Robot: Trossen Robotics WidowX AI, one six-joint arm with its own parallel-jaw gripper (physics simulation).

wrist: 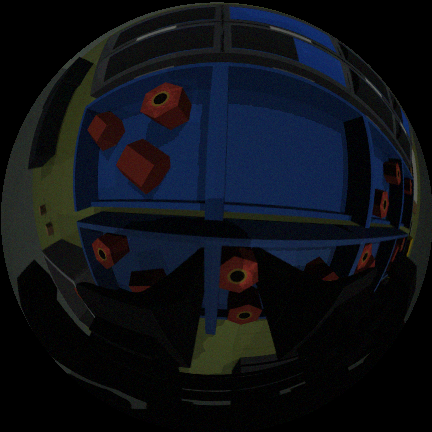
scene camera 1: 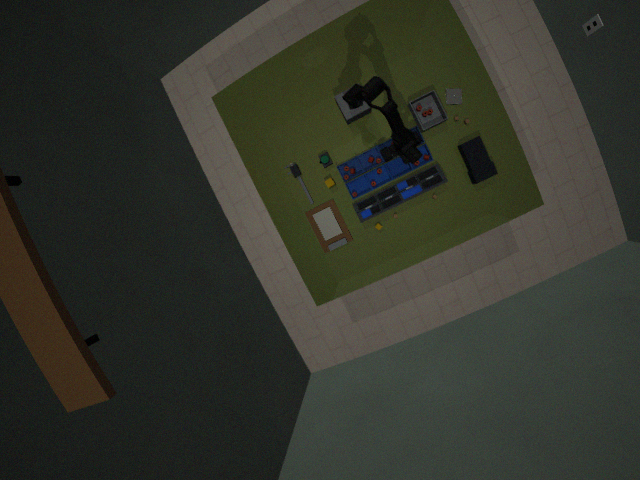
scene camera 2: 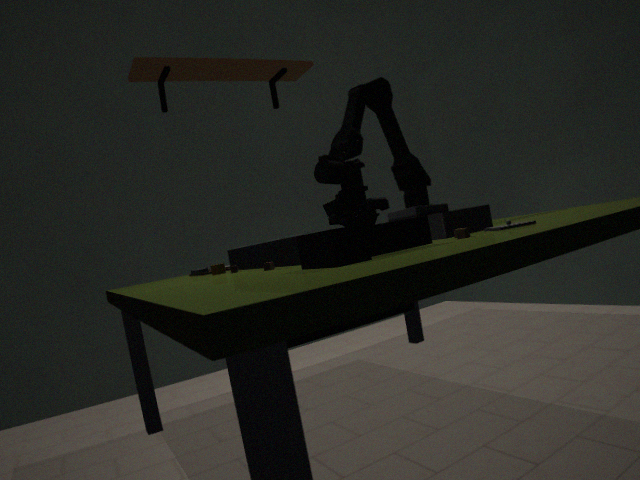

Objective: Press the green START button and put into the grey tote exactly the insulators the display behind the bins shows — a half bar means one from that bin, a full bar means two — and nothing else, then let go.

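Places are measured from the arm's base along level axes (x left, y back, z up), in metres.
Where they show: gripper, between the fingertips: (wrist: 229,253); arm's base, origin of its link: (scene camera 1: 354,101) (scene camera 2: 418,207).
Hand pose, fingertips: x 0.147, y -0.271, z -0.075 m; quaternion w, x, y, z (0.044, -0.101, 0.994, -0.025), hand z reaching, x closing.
Note:
Things, the pixels of their centre, and the offset from my fingertips. "spot": a spot on its surface instead.
- red insulator, middle of its body: (wrist: 235,264) dx -0.004, dy +0.002, dz +0.010 m
- second insulator, middle of its body: (wrist: 242,303) dx -0.021, dy +0.037, dz +0.010 m
- grey tote, middle of its body: (wrist: 84,298) (scene camera 2: 447,224) (scene camera 1: 427,111) dx +0.173, dy +0.133, dz +0.018 m
- full blue bar, middle of its body: (scene camera 1: 411,192) dx -0.008, dy -0.216, dz +0.032 m
- green START button, middle of its body: (wrist: 380,294) (scene camera 1: 325,159) dx -0.364, dy +0.061, dz +0.012 m
- dark box, middle of its body: (scene camera 2: 366,241) (scene camera 1: 476,160) dx +0.338, dy -0.152, dz +0.019 m
- brown-framed board, a spot on its surface: (scene camera 1: 312,219) spot: dx -0.520, dy -0.207, dz -0.002 m
- grey tool, a spot on its surface: (scene camera 1: 305,188) spot: dx -0.508, dy -0.043, dz -0.005 m
- small grey plate, middle of its body: (scene camera 1: 454,96) dx +0.324, dy +0.173, dz +0.002 m
My gripper (scene camera 1: 405,150) (scene camera 2: 360,227) (wrist: 229,253) is down at the blue bins (wrist: 216,150) and shut on a red insulator (wrist: 239,274). A bin divider is also between the fingers, left of the insulator. A second insulator (wrist: 244,314) lies beside it. Three more insulators lie in the far-left bin in the wrist view; the bin beside that one is empty. The grey tote (scene camera 1: 444,119) (wrist: 67,277) holds three insulators. The display (scene camera 1: 389,197) (wrist: 162,53) shows one full blue bar (scene camera 1: 412,192) and two half bars (scene camera 1: 402,186) (scene camera 1: 366,212). The green START button (scene camera 1: 324,159) stands left of the bins.
A dark box (scene camera 1: 477,160) stands right of the display. A brown-framed board (scene camera 1: 312,219) lies at the left, near a grey tool (scene camera 1: 305,188). Yellow cubes (scene camera 1: 329,182) (scene camera 1: 378,226) and small tan cubes are scattered about. A small grey plate (scene camera 1: 453,96) lies beside the tote.

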